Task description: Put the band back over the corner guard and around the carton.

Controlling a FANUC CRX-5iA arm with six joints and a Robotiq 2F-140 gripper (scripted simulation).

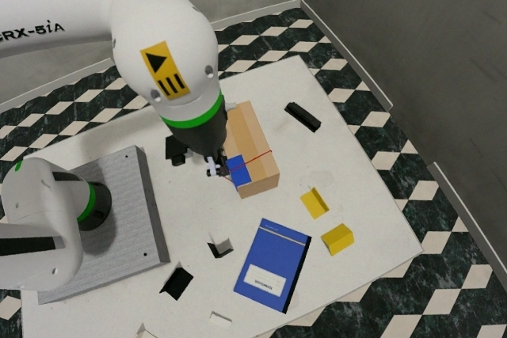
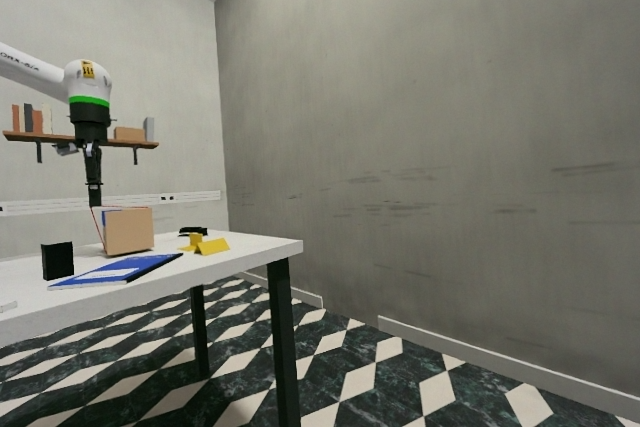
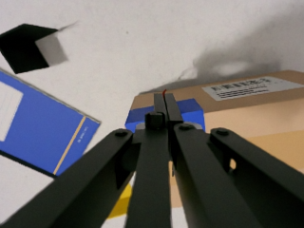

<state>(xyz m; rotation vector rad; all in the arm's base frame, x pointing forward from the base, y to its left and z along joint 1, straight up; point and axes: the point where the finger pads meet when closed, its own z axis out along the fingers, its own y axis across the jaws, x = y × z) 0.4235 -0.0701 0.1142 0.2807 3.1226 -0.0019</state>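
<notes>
Now: hand 30 mm short of the blue corner guard and 60 mm above it. From my hand the other things lie so: blue book (40 mm ahead, 250 mm to the right, 190 mm below); small white piece (140 mm behind, 340 mm to the right, 180 mm below); carton (80 mm ahead, 80 mm to the left, 110 mm below).
</notes>
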